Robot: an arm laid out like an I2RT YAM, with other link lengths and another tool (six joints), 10 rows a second.
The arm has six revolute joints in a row. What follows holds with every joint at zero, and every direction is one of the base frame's. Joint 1 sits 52.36 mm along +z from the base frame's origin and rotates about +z. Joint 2 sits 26.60 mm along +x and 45.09 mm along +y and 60.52 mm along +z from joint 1 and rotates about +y. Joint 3 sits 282.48 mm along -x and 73.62 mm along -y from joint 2 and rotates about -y. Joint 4 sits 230.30 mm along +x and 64.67 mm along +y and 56.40 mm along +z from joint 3 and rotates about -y. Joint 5 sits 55.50 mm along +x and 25.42 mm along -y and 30.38 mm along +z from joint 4 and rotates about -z. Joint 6 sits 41.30 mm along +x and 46.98 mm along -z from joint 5 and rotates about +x. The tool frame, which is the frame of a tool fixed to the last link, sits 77.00 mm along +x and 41.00 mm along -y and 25.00 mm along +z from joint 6; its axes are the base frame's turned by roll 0.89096, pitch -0.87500 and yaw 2.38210 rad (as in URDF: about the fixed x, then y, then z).
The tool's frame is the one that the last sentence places.
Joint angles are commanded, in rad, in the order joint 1, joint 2, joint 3, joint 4, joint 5, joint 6. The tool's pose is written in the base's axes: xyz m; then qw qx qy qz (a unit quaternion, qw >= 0). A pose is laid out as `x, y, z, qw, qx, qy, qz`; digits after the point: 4 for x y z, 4 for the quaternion.
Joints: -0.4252 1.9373 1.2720 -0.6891 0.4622 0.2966
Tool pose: 0.3020, -0.2286, 0.1404, 0.2711, 0.9261, -0.0580, 0.2560
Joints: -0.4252 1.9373 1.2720 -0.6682 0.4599 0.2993
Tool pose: 0.3047, -0.2296, 0.1408, 0.2738, 0.9223, -0.0609, 0.2658
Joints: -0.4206 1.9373 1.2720 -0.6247 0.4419 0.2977
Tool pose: 0.3123, -0.2295, 0.1405, 0.2718, 0.9160, -0.0620, 0.2884
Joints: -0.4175 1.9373 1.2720 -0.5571 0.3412 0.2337
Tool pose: 0.3310, -0.2255, 0.1356, 0.2317, 0.9140, -0.0377, 0.3309
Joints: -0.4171 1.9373 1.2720 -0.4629 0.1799 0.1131
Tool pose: 0.3600, -0.2178, 0.1321, 0.1688, 0.9038, 0.0171, 0.3928
